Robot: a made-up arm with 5 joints.
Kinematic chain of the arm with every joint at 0, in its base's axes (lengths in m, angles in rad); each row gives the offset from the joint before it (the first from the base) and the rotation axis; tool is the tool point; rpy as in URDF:
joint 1: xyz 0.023 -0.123 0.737 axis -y
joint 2: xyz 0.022 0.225 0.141 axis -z
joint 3: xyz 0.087 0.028 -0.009 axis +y
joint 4: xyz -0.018 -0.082 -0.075 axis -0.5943 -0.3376 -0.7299
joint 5: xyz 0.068 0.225 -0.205 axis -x
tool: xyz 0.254 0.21 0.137 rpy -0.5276 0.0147 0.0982
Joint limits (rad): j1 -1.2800..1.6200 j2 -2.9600..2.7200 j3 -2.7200..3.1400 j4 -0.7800..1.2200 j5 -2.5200..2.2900
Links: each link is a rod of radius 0.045 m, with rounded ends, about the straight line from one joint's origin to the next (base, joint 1, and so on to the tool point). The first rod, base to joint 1, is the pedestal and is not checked.
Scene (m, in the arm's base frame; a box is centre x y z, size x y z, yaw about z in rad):
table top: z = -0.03
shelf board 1: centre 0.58 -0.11 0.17 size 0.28 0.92 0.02 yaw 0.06
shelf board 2: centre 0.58 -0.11 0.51 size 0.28 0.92 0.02 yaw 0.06
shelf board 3: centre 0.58 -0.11 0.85 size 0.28 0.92 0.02 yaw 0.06
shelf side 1: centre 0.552 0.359 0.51 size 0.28 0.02 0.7 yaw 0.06
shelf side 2: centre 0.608 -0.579 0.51 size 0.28 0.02 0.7 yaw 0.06
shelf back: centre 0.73 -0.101 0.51 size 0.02 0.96 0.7 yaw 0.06
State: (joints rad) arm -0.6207 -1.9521 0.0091 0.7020 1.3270
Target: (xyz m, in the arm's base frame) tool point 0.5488 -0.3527 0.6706
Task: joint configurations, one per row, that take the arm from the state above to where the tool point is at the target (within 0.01 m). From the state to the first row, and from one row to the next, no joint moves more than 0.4 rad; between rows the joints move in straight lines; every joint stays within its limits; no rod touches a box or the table.
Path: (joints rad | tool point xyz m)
1: -0.7042 -1.8105 0.3601 0.8315 1.5468 | -0.2050 0.5341 0.3440
2: -0.7876 -1.6689 0.7112 0.9610 1.7666 | -0.1163 0.3140 0.1990
3: -0.8711 -1.5273 1.0622 1.0905 1.9864 | -0.0245 0.0749 0.1632
4: -0.9546 -1.3858 1.4132 1.2200 2.2062 | 0.0759 -0.1169 0.2094
5: -0.6212 -1.2059 1.3890 1.2145 2.2202 | 0.2078 -0.1834 0.2782
6: -0.2877 -1.0260 1.3648 1.2090 2.2341 | 0.2954 -0.2415 0.3757
7: 0.0457 -0.8461 1.3406 1.2035 2.2481 | 0.3372 -0.2897 0.4785
8: 0.3791 -0.6662 1.3164 1.1980 2.2621 | 0.3424 -0.3272 0.5674
9: 0.7125 -0.4863 1.2922 1.1925 2.2760 | 0.3274 -0.3531 0.6316
10: 1.0459 -0.3064 1.2680 1.1870 2.2900 | 0.3098 -0.3671 0.6706
11: 0.8016 -0.2360 0.9174 1.1952 2.2564 | 0.3930 -0.3346 0.6616
12: 0.5572 -0.1656 0.5667 1.2035 2.2227 | 0.4602 -0.3201 0.6576
13: 0.3129 -0.0952 0.2161 1.2117 2.1891 | 0.5122 -0.3270 0.6600
14: 0.0685 -0.0248 -0.1346 1.2200 2.1555 | 0.5488 -0.3527 0.6706

